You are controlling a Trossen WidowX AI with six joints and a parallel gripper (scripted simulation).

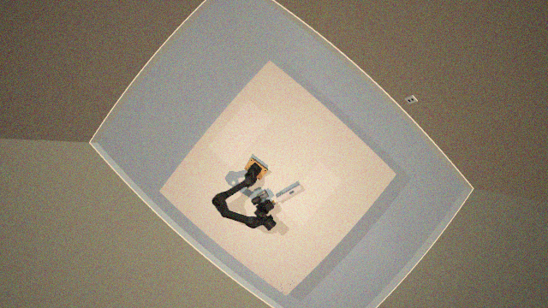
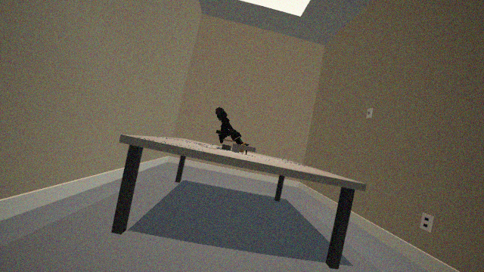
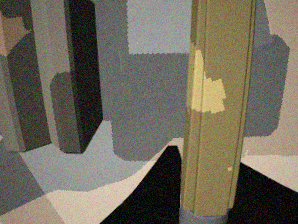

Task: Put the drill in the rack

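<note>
Right now the olive-yellow drill is 10 mm ahead of my gripper tip, 40 mm to the left of it and 30 mm above it. Also, from my gripper tip: grey rack: 50 mm behind, 50 mm to the left, 30 mm below.
</note>
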